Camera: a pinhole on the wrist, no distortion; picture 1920 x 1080 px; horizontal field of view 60.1 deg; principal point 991.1 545.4 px. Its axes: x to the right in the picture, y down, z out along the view. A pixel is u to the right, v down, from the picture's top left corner.
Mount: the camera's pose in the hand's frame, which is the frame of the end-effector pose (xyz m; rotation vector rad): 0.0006 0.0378 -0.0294 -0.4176 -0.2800 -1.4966
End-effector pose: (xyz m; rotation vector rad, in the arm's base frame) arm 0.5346 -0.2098 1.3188 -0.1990 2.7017 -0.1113
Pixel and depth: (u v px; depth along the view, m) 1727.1 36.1 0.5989
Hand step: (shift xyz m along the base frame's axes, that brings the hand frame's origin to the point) 0.3714 0.0419 -0.5361
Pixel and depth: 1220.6 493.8 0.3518
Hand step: 0.0947 0.1268 -0.3031
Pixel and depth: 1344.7 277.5 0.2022
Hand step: 0.0752 0.0787 -0.1610
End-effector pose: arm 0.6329 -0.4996 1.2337 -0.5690 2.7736 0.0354
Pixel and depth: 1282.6 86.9 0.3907
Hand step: 0.1145 0.1902 -0.3270
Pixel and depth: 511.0 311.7 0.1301
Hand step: -0.0192 0.1277 -0.0711
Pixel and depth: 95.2 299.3 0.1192
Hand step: -0.0314 0.1444 -0.0510
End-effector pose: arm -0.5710 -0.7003 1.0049 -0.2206 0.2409 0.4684
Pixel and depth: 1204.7 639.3 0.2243
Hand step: 0.0088 0.1568 0.1479
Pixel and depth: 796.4 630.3 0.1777
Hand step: -0.0226 0.1572 0.0874
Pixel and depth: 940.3 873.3 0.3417
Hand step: 0.0352 0.2804 0.1964
